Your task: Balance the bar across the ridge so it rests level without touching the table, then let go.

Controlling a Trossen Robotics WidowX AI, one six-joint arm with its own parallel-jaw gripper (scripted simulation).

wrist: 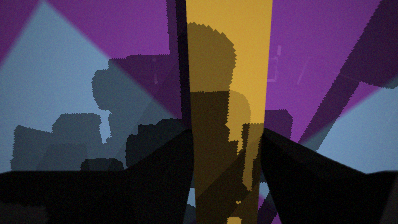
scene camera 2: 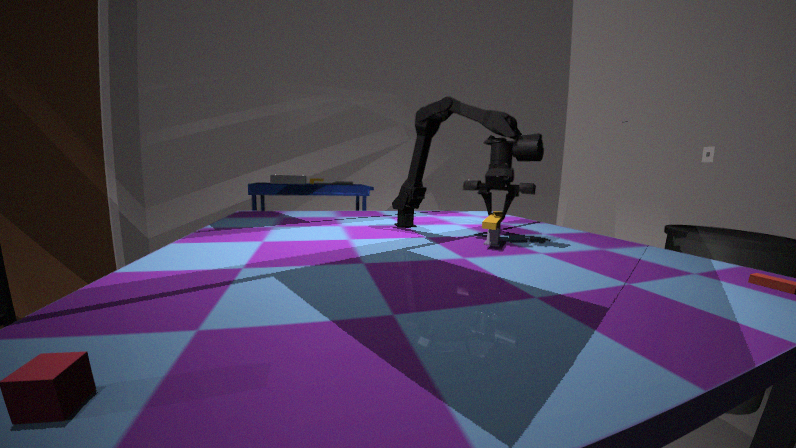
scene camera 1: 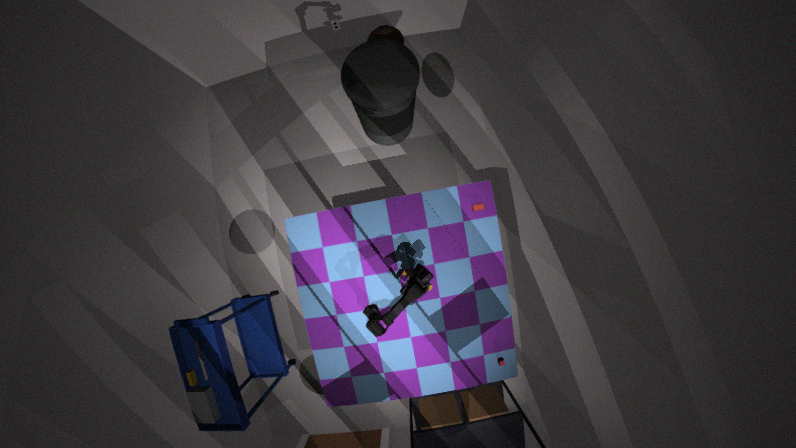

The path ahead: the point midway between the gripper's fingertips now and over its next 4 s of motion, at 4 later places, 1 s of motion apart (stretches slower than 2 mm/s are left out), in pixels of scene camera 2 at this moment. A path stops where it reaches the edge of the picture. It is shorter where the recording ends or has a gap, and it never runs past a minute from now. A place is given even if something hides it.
My gripper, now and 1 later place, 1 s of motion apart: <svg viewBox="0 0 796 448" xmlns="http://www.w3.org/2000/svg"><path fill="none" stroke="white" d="M496 218L499 183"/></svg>
